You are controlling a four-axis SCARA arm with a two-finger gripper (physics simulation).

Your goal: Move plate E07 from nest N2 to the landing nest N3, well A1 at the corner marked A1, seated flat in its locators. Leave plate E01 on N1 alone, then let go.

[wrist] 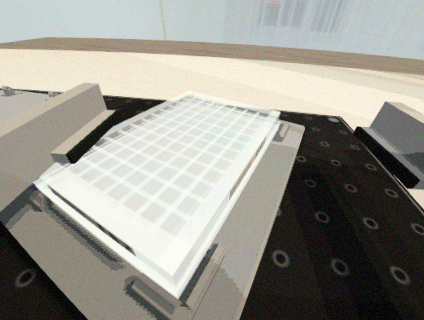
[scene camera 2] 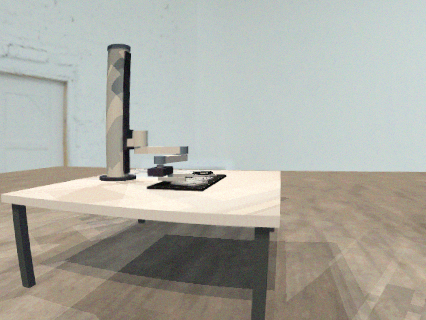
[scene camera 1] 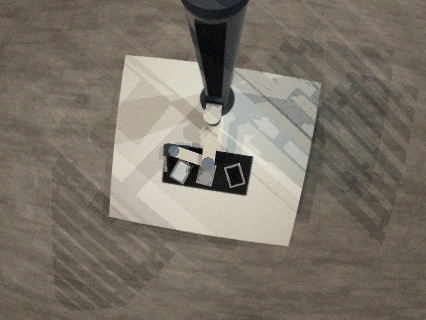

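Observation:
A clear-white gridded plate [scene camera 1: 180,171] [wrist: 165,165] lies on a grey nest [wrist: 260,200] at the left end of the black board in scene camera 1. Its label cannot be read, so I cannot tell whether it is E07. Locator blocks show at the nest's near corner in the wrist view. My gripper [scene camera 2: 167,177] [wrist: 237,107] is open and empty, one finger to each side of the plate and apart from it. In scene camera 1 it is mostly hidden under the arm. A grey nest [scene camera 1: 205,178] is mid-board. A light rectangular outline [scene camera 1: 227,176] with a dark inside is at the right.
The black board [scene camera 1: 220,187] [scene camera 2: 197,188] [wrist: 350,220] with ringed holes lies on the pale table [scene camera 1: 260,220] [scene camera 2: 240,205]. The arm's column [scene camera 1: 215,55] [scene camera 2: 115,115] stands behind the board. Part of a neighbouring grey nest [wrist: 22,100] shows at the wrist view's left edge.

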